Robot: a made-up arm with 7 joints. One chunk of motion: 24 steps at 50 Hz.
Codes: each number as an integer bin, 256 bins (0 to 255) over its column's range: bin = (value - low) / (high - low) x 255, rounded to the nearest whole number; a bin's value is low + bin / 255 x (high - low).
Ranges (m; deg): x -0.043..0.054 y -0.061..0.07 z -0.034..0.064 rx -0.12..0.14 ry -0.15..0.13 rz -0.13..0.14
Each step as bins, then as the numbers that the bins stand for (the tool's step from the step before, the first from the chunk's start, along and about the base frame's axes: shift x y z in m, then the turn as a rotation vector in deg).
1 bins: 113 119 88 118 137 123
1 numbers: -0.00002 0.00013 -0.00018 0.000 0.000 0.000
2 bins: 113 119 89 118 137 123
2 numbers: -0.00002 0.00013 0.00020 0.000 0.000 0.000
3 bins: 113 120 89 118 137 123
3 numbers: -0.00002 0.00065 0.00020 0.000 0.000 0.000
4 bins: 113 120 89 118 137 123
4 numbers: -0.00002 0.00065 0.00020 0.000 0.000 0.000
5 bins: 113 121 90 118 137 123
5 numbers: -0.00002 0.00116 0.00059 0.000 0.000 0.000
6 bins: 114 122 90 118 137 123
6 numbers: 0.00036 0.00167 0.00059 0.000 0.000 0.000
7 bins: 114 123 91 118 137 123
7 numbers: 0.00036 0.00219 0.00097 0.000 0.000 0.000
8 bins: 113 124 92 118 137 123
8 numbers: -0.00002 0.00270 0.00136 0.000 0.000 0.000
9 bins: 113 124 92 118 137 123
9 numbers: -0.00002 0.00270 0.00136 0.000 0.000 0.000
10 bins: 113 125 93 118 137 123
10 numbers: -0.00002 0.00322 0.00174 0.000 0.000 0.000
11 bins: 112 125 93 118 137 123
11 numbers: -0.00040 0.00322 0.00174 0.000 0.000 0.000
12 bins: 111 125 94 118 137 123
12 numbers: -0.00078 0.00322 0.00213 0.000 0.000 0.000
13 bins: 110 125 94 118 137 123
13 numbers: -0.00116 0.00322 0.00213 0.000 0.000 0.000
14 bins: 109 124 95 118 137 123
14 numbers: -0.00154 0.00270 0.00251 0.000 0.000 0.000
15 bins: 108 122 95 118 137 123
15 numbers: -0.00192 0.00167 0.00251 0.000 0.000 0.000
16 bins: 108 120 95 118 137 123
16 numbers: -0.00192 0.00065 0.00251 0.000 0.000 0.000
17 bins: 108 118 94 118 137 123
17 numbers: -0.00192 -0.00038 0.00213 0.000 0.000 0.000
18 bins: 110 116 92 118 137 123
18 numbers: -0.00116 -0.00141 0.00136 0.000 0.000 0.000
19 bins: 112 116 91 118 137 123
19 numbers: -0.00040 -0.00141 0.00097 0.000 0.000 0.000
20 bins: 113 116 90 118 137 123
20 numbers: -0.00002 -0.00141 0.00059 0.000 0.000 0.000
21 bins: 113 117 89 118 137 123
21 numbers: -0.00002 -0.00089 0.00020 0.000 0.000 0.000
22 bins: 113 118 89 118 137 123
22 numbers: -0.00002 -0.00038 0.00020 0.000 0.000 0.000
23 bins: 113 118 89 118 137 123
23 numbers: -0.00002 -0.00038 0.00020 0.000 0.000 0.000
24 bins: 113 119 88 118 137 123
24 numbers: -0.00002 0.00013 -0.00018 0.000 0.000 0.000
